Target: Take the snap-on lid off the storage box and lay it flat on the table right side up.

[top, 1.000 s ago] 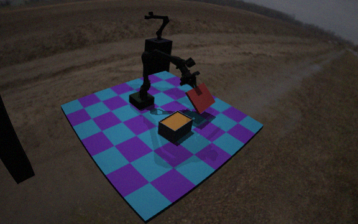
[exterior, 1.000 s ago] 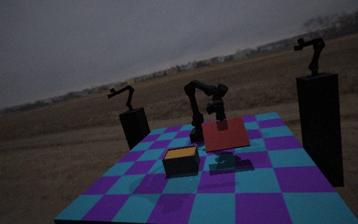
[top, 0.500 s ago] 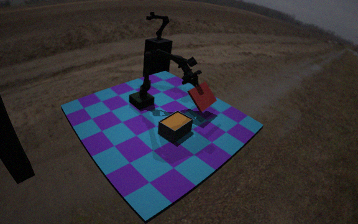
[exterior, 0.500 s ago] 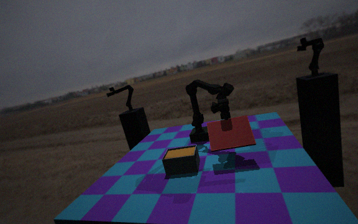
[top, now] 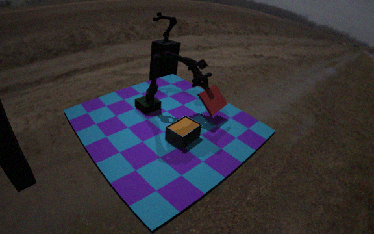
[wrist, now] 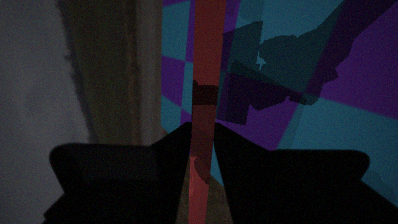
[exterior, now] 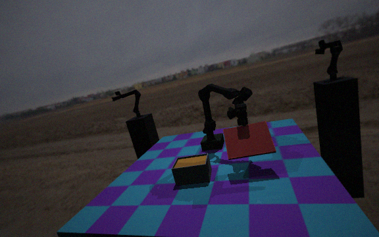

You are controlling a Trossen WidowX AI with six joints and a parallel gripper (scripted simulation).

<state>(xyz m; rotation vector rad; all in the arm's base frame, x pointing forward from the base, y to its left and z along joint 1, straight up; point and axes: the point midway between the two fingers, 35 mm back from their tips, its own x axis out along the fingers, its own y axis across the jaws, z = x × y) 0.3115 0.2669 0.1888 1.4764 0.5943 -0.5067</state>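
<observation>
The red lid lies 60 mm ahead of my gripper tip, 50 mm below it and 10 mm to the left of it. The rest, counted from my gripper tip: storage box (330 mm to the right, 180 mm below, 90 mm ahead).
</observation>
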